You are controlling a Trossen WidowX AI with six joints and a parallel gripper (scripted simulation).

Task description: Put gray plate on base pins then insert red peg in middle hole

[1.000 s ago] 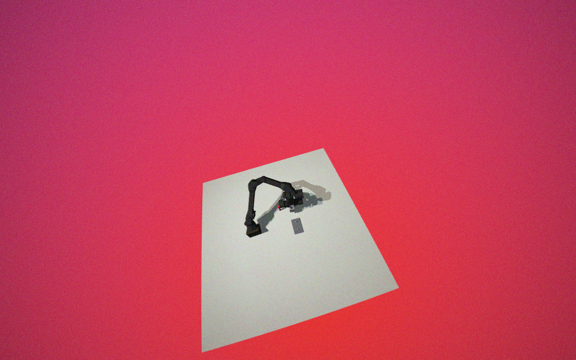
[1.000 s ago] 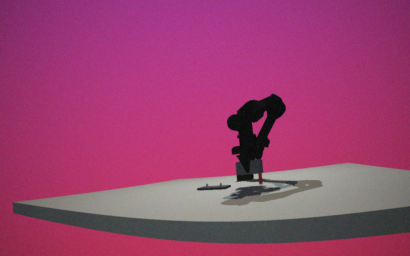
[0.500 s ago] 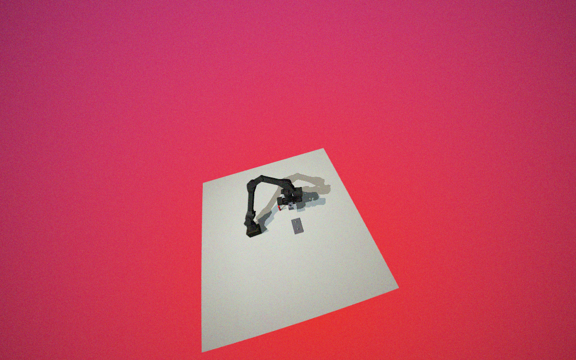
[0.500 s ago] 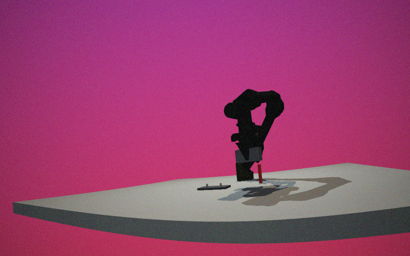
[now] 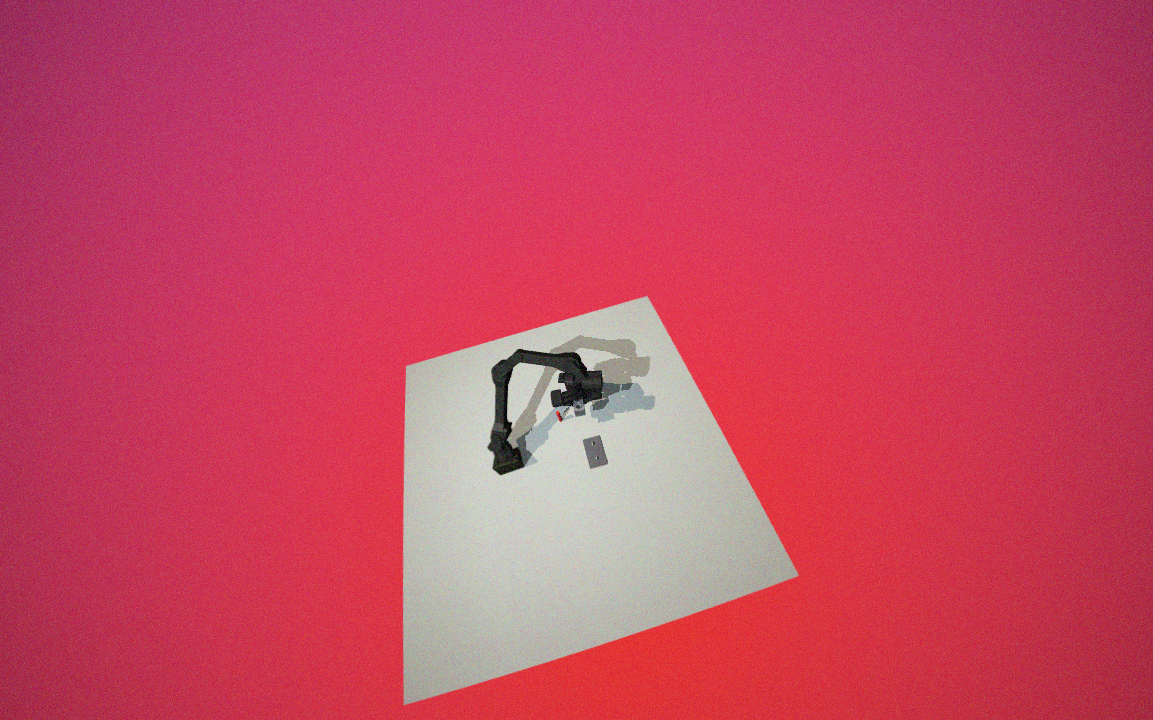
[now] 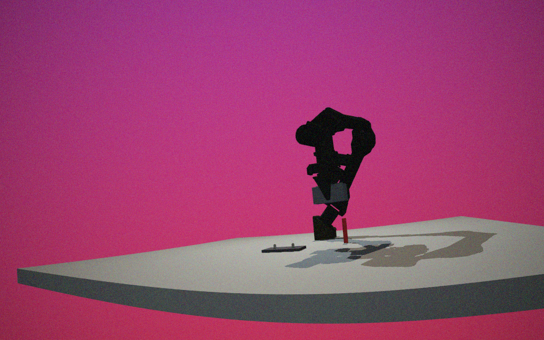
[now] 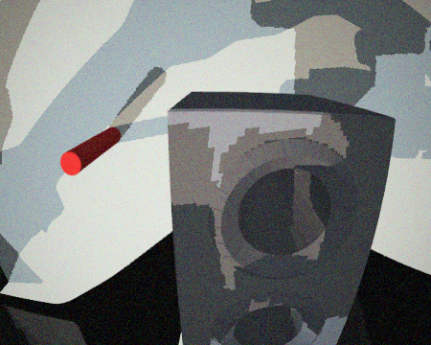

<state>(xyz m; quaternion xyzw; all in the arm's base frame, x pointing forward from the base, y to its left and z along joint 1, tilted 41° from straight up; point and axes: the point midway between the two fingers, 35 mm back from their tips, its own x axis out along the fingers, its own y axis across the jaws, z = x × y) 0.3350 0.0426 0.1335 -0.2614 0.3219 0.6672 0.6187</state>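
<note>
Now: the dark flat base 2 cm ahead of my gripper tip, 16 cm to the right of it and 13 cm below it. Also, from my gripper tip: red peg (9 cm behind, 1 cm to the left, 10 cm below); then plate (3 cm above).
</note>
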